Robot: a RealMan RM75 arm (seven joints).
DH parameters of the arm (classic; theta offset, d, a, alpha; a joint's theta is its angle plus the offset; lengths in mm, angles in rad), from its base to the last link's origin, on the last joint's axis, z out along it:
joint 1: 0 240.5 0 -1.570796
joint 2: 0 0 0 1.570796
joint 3: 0 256 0 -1.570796
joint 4: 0 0 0 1.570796
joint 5: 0 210 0 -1.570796
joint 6: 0 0 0 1.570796
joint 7: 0 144 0 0
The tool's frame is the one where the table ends.
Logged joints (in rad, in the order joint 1, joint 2, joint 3, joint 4, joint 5, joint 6, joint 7), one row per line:
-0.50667, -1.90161, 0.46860, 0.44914, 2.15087, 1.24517, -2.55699
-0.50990, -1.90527, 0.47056, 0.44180, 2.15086, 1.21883, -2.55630
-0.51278, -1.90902, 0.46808, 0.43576, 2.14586, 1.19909, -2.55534
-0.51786, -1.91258, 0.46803, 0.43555, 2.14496, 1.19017, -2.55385
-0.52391, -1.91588, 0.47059, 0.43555, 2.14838, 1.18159, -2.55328
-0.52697, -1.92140, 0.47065, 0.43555, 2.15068, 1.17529, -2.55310
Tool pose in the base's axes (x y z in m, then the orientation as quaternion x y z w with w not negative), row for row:
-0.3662, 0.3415, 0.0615, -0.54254, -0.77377, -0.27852, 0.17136
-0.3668, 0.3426, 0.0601, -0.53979, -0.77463, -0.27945, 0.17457
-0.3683, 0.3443, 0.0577, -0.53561, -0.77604, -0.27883, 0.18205
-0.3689, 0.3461, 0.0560, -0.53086, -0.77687, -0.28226, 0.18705
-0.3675, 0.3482, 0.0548, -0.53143, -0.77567, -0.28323, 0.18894
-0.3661, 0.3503, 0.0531, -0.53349, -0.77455, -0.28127, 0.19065
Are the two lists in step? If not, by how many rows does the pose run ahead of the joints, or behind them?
The pose runs 1 row behind the joints: the pose in row i belongs to the joints in row i - 1.
